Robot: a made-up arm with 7 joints. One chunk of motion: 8 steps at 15 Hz.
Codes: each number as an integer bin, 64 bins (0 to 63) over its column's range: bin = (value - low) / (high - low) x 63, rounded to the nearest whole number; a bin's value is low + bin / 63 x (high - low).
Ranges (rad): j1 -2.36..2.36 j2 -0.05..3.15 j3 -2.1..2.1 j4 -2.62..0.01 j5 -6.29..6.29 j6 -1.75..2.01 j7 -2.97..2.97
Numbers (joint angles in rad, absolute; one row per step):
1: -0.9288 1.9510 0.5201 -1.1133 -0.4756 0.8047 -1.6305
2: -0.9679 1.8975 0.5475 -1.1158 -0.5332 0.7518 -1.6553
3: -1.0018 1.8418 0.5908 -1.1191 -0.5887 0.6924 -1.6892
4: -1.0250 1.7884 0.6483 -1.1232 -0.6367 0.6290 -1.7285
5: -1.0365 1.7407 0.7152 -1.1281 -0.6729 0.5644 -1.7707
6: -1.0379 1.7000 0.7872 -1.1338 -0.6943 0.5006 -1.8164
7: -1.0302 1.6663 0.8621 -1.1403 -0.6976 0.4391 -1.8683
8: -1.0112 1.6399 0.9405 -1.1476 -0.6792 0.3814 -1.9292
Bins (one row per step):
1: 19 39 39 36 29 43 14
2: 19 38 40 36 29 42 14
3: 18 37 40 36 29 41 14
4: 18 36 41 36 28 40 13
5: 18 35 42 36 28 39 13
6: 18 34 43 36 28 38 12
7: 18 34 44 35 28 37 12
8: 18 33 46 35 28 36 11

